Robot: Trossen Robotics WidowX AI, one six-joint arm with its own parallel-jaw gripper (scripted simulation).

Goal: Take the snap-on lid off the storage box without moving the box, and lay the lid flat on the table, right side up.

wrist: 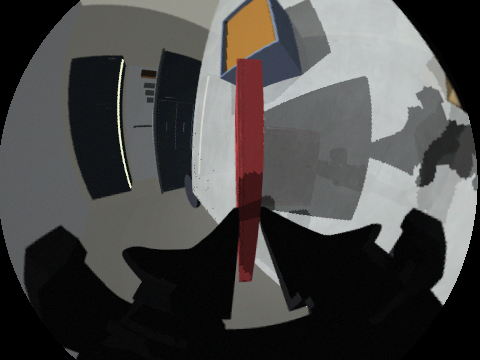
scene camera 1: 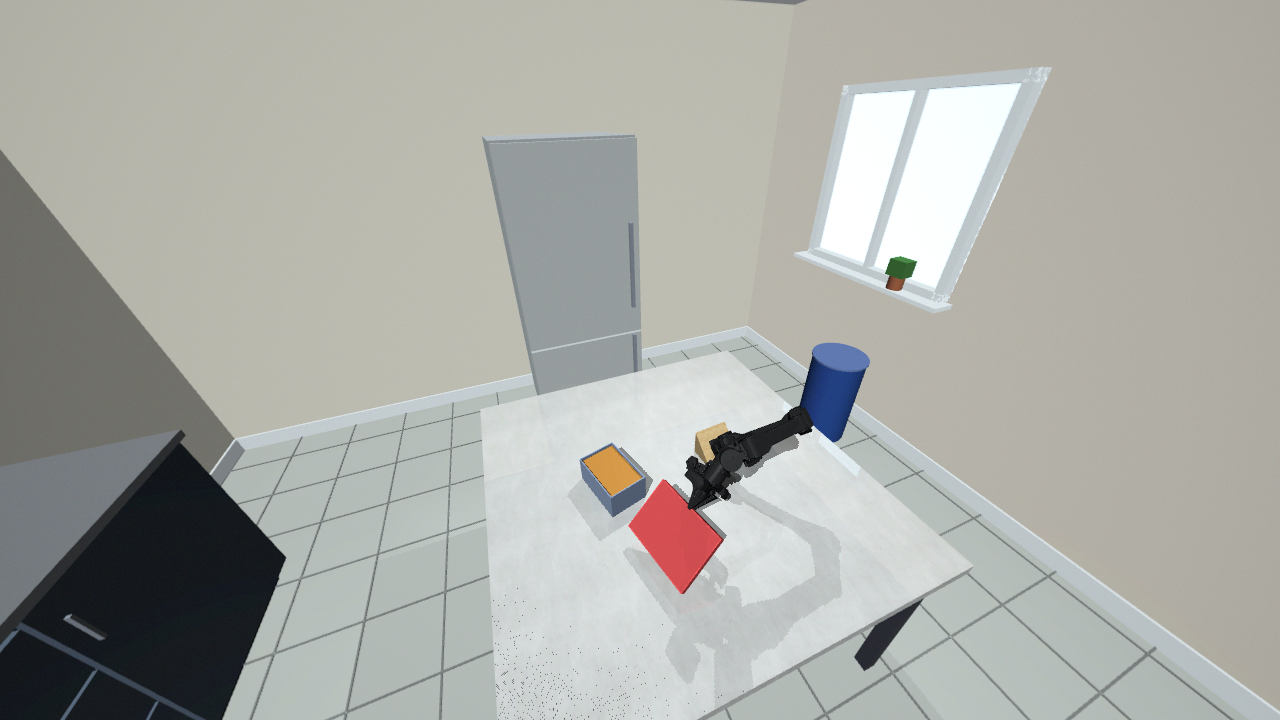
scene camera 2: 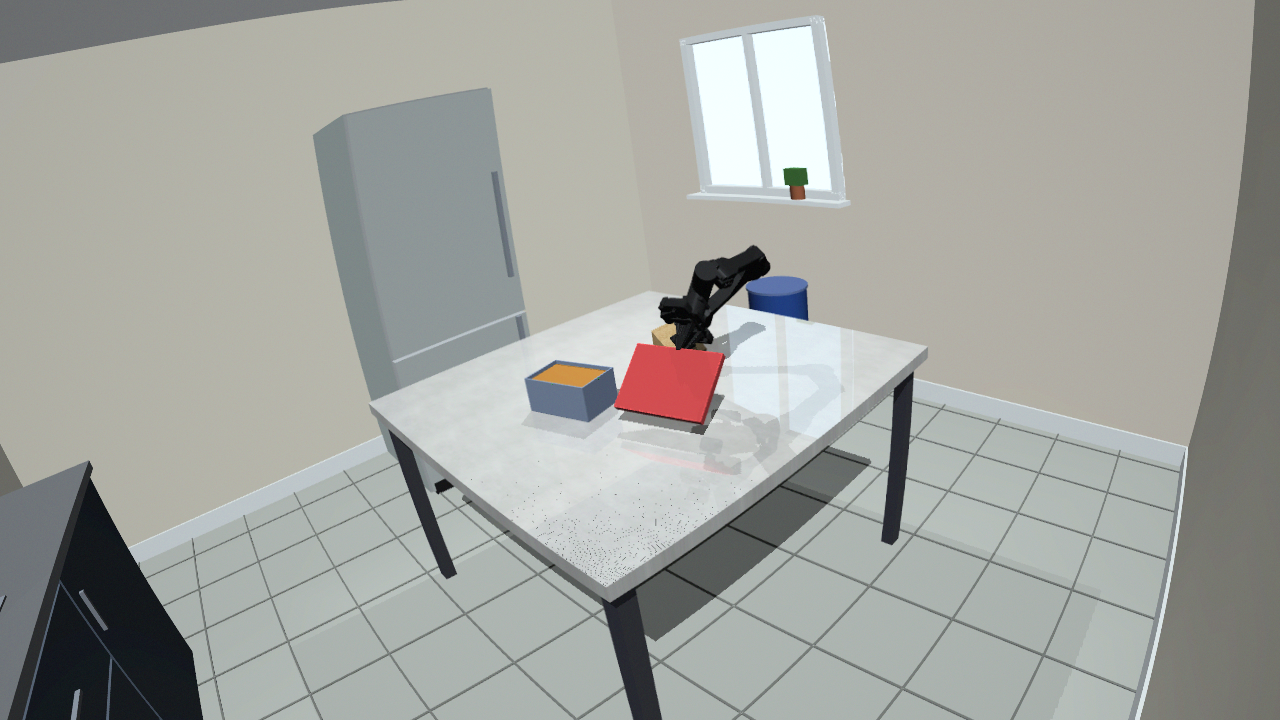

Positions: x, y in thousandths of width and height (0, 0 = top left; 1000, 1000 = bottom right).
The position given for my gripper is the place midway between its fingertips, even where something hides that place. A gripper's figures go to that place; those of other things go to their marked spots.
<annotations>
My gripper (scene camera 2: 531, 488) is 161 cm from the lens. A red lid (scene camera 2: 519, 531) is 158 cm from the lens. A blue-grey storage box (scene camera 2: 453, 544): 166 cm from the lens.
</annotations>
